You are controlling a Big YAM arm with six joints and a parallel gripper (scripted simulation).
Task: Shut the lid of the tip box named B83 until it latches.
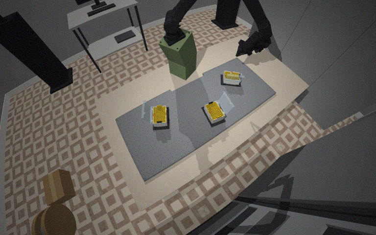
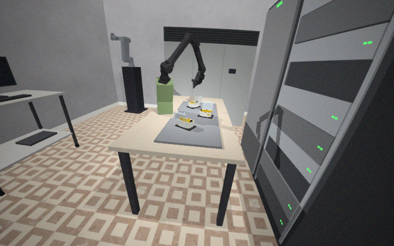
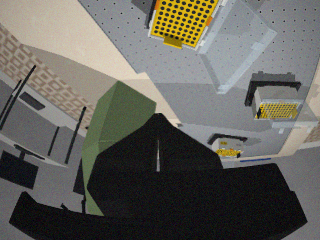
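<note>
Right now my hand is 170 mm above the tip box, 20 mm short of it and 10 mm to the left of it. Round my hand: tip box lid: 230 mm to the right, 210 mm ahead, 140 mm below.
</note>
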